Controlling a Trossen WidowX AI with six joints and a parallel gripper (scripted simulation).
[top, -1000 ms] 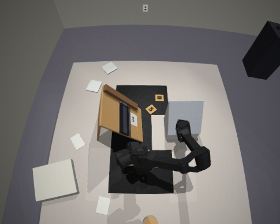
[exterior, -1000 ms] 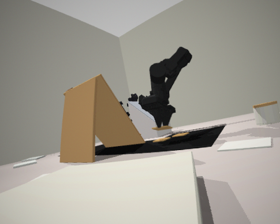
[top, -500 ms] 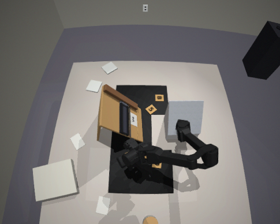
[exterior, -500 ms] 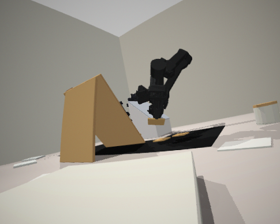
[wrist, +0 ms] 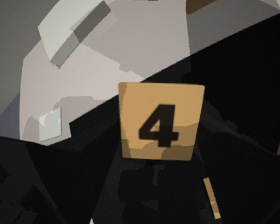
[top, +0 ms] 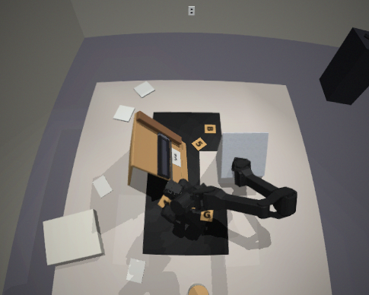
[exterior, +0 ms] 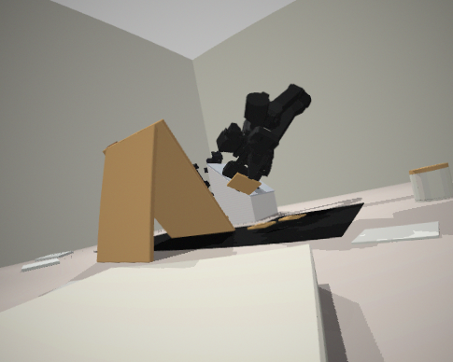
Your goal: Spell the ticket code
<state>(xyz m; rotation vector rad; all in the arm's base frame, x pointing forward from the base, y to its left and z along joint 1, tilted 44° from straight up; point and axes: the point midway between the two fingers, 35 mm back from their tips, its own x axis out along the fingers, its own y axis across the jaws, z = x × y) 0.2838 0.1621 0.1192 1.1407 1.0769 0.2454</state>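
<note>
Now: gripper tip 24 cm to the left of the white ticket, 3 cm above it and 1 cm past it. The rest, counted from my gripper tip: g tile: 18 cm behind, 11 cm below, 1 cm to the left; then tile marked 4: right at my gripper tip; then v tile: 11 cm below, 10 cm behind, 4 cm to the right.
</note>
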